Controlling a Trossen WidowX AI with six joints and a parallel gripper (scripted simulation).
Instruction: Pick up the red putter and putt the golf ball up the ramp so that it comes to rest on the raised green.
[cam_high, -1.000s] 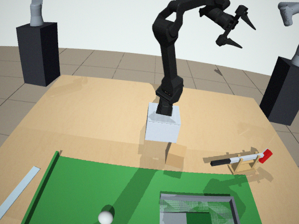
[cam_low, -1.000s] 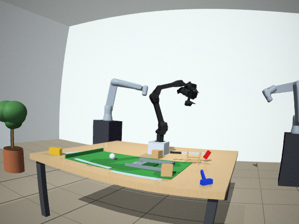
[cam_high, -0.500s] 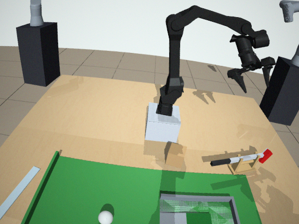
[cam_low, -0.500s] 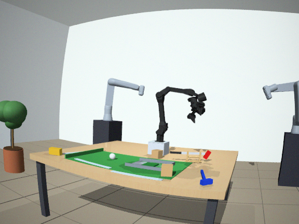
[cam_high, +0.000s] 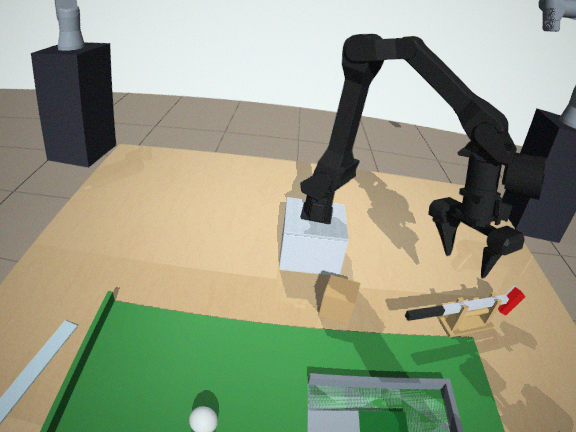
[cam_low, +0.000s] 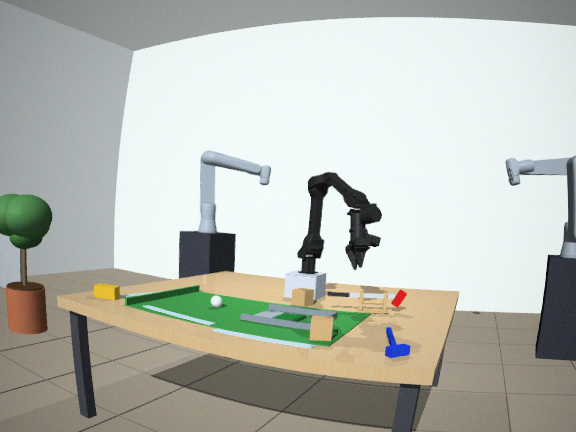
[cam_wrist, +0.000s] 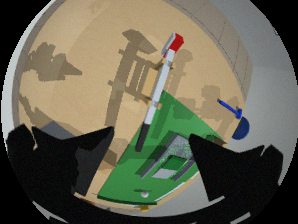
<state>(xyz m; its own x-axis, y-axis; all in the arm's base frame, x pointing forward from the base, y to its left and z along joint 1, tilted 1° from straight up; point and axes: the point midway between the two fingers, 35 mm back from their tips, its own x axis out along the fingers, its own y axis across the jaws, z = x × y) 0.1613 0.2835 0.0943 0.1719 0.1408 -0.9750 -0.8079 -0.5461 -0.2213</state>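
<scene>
Right now my gripper tip is 12 cm above the wooden stand, 7 cm to the right of it and 1 cm past it. Round my gripper tip: white golf ball 39 cm to the right, 32 cm ahead, 13 cm below; then green mat 31 cm ahead, 25 cm to the right, 16 cm below; then blue mallet-like object 39 cm ahead, 29 cm to the left, 14 cm below.
</scene>
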